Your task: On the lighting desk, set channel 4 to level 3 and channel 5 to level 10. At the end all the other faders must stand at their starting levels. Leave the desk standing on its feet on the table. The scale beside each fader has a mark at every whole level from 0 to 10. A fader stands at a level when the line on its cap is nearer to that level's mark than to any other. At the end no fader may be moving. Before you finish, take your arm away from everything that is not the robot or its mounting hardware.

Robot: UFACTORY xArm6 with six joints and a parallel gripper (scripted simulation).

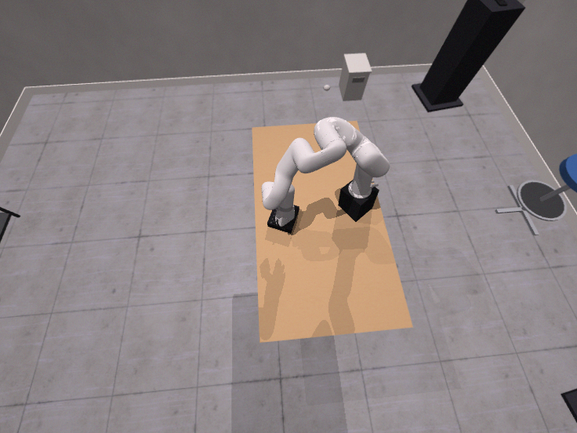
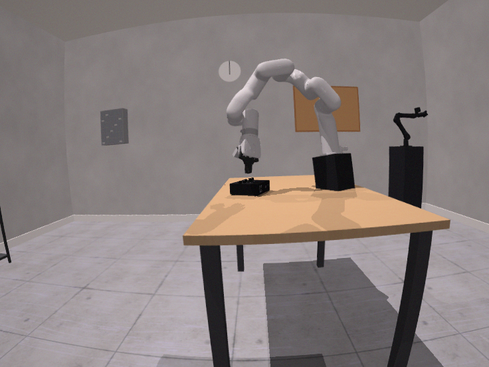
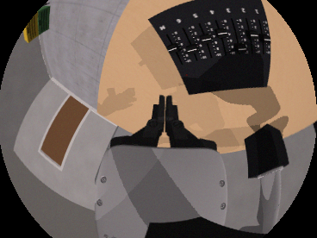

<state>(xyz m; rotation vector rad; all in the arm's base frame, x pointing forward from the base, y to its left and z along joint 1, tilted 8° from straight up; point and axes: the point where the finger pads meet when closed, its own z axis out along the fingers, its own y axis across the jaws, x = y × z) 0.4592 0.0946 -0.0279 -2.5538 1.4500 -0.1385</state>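
My hand is 11 cm to the left of the fader cap and 6 cm above it.
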